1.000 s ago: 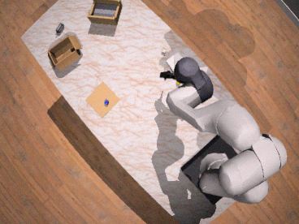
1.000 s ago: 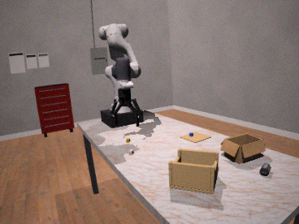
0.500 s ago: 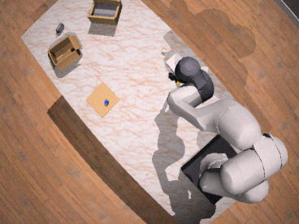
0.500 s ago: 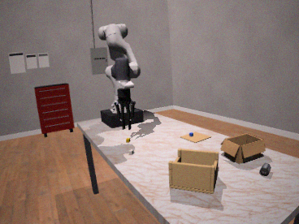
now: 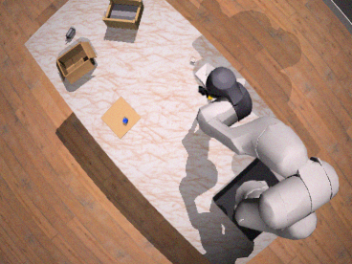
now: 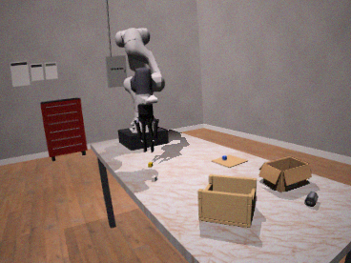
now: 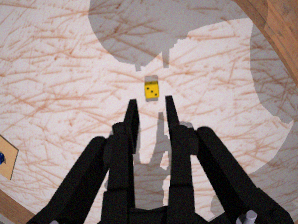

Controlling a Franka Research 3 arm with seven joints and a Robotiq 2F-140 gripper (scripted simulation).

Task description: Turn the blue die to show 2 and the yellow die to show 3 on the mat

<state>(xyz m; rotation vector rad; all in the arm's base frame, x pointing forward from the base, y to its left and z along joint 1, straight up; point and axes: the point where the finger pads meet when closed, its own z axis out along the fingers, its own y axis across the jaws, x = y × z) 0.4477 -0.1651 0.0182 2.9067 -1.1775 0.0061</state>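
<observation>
Now: the yellow die 10 cm below my hand. Also, from my hand: white die: 18 cm ahead, 10 cm below, 6 cm to the right; blue die: 36 cm to the left, 18 cm ahead, 10 cm below; tan mat: 37 cm to the left, 21 cm ahead, 11 cm below.
</observation>
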